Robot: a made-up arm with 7 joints. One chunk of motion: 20 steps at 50 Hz.
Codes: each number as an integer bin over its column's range. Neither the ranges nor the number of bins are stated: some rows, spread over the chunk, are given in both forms.
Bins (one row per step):
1: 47 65 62 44 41 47 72
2: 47 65 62 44 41 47 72
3: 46 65 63 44 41 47 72
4: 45 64 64 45 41 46 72
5: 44 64 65 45 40 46 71
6: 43 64 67 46 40 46 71
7: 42 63 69 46 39 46 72
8: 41 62 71 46 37 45 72
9: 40 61 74 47 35 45 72
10: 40 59 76 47 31 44 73
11: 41 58 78 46 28 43 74
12: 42 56 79 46 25 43 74
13: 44 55 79 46 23 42 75
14: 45 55 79 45 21 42 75
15: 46 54 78 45 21 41 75
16: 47 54 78 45 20 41 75
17: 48 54 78 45 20 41 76
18: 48 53 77 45 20 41 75
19: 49 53 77 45 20 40 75
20: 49 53 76 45 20 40 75
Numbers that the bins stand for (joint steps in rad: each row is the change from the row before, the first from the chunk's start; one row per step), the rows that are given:
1: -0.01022 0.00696 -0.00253 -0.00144 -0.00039 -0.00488 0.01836
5: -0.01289 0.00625 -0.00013 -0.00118 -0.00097 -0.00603 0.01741
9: -0.01644 0.00413 0.00705 -0.00066 -0.00385 -0.00718 0.01836
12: -0.01467 0.00060 0.01104 -0.00092 -0.00961 -0.00948 0.02026
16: -0.01022 -0.00082 0.01024 -0.00118 -0.01248 -0.01179 0.02121
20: -0.00844 -0.00153 0.00865 -0.00118 -0.01248 -0.01294 0.02121
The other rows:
2: -0.01022 0.00696 -0.00253 -0.00144 -0.00039 -0.00488 0.01836
3: -0.01111 0.00696 -0.00173 -0.00144 -0.00039 -0.00488 0.01836
4: -0.01200 0.00625 -0.00093 -0.00118 -0.00039 -0.00603 0.01836
6: -0.01378 0.00625 0.00146 -0.00092 -0.00097 -0.00603 0.01741
7: -0.01467 0.00555 0.00306 -0.00092 -0.00155 -0.00603 0.01836
8: -0.01556 0.00484 0.00466 -0.00092 -0.00270 -0.00718 0.01836
10: -0.01644 0.00272 0.00865 -0.00066 -0.00615 -0.00833 0.01931
11: -0.01556 0.00201 0.01024 -0.00092 -0.00788 -0.00948 0.02026
13: -0.01289 -0.00011 0.01104 -0.00092 -0.01076 -0.01064 0.02121
14: -0.01200 -0.00011 0.01104 -0.00118 -0.01191 -0.01064 0.02121
15: -0.01111 -0.00082 0.01024 -0.00118 -0.01191 -0.01179 0.02121
17: -0.00933 -0.00082 0.01024 -0.00118 -0.01248 -0.01179 0.02216
18: -0.00933 -0.00153 0.00944 -0.00118 -0.01248 -0.01179 0.02121
19: -0.00844 -0.00153 0.00944 -0.00118 -0.01248 -0.01294 0.02121

